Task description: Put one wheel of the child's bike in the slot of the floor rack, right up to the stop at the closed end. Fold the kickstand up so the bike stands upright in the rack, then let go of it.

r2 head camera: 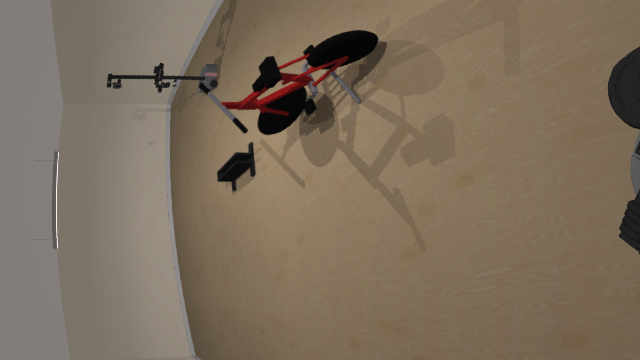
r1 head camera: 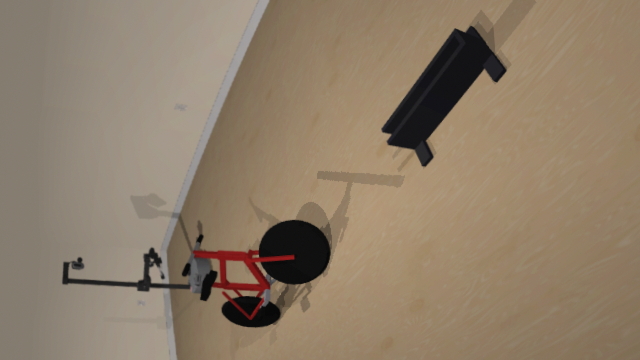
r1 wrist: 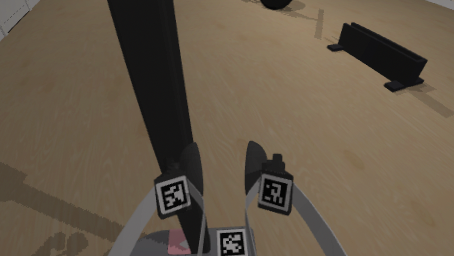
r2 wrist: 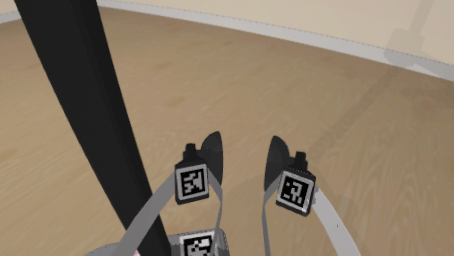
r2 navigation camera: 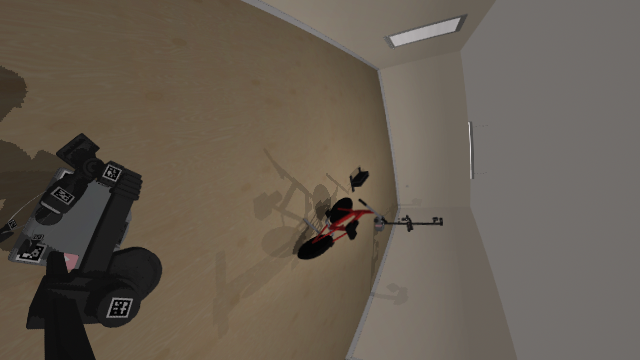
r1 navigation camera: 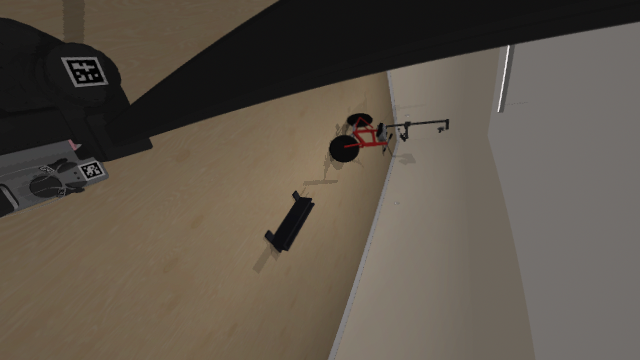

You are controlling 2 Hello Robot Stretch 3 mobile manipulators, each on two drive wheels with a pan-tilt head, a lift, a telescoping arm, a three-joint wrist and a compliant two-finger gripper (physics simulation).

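Note:
The red child's bike [r1 head camera: 223,270] [r1 navigation camera: 372,145] [r2 head camera: 285,92] [r2 navigation camera: 345,219] stands on the floor, outside the rack. Its front wheel [r1 head camera: 295,252] [r1 navigation camera: 344,149] is the one nearer the rack. Its silver kickstand [r2 head camera: 346,87] [r2 navigation camera: 312,226] is down. The black floor rack [r1 head camera: 440,95] [r1 navigation camera: 290,225] [r1 wrist: 375,52] [r2 head camera: 236,167] [r2 navigation camera: 359,178] stands apart from the bike, its slot's open end on the bike's side. The r1 gripper [r1 wrist: 223,145] and r2 gripper [r2 wrist: 246,137] are open and empty, held in over their own bases, far from bike and rack.
The r2 robot [r1 head camera: 143,285] stands beyond the bike near a room corner in the r1 head view. The r1 robot [r2 head camera: 210,77] stands beyond the bike in the r2 head view. Walls with a pale baseboard [r1 head camera: 215,112] [r2 wrist: 280,36] bound the floor. Long shadows lie around the bike.

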